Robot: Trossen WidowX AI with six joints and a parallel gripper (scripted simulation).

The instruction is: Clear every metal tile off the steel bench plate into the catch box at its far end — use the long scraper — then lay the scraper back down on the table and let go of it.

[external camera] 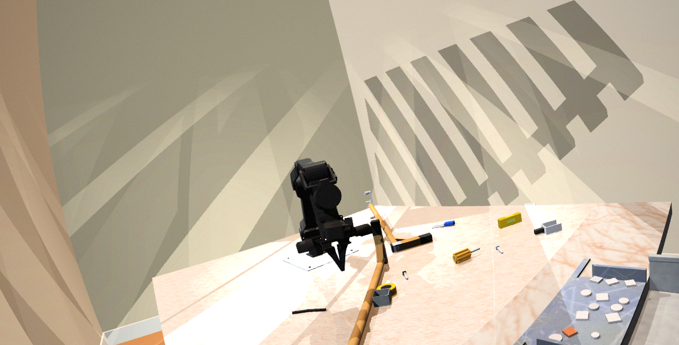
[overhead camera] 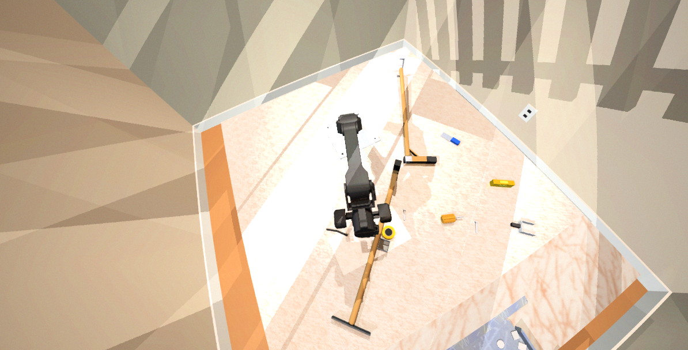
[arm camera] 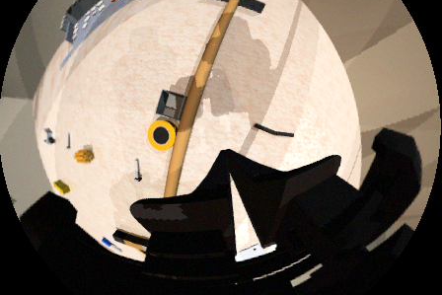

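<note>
Now: gripper tip 60 mm short of the long scraper, 30 mm to the right of it and 30 mm above it. Also, from my gripper tip: grey box 80 mm below, 80 mm ahead, 40 mm to the left; yellow tape roll 80 mm to the left, 80 mm below, 50 mm ahead; black strip 100 mm to the right, 90 mm below, 40 mm behind.
</note>
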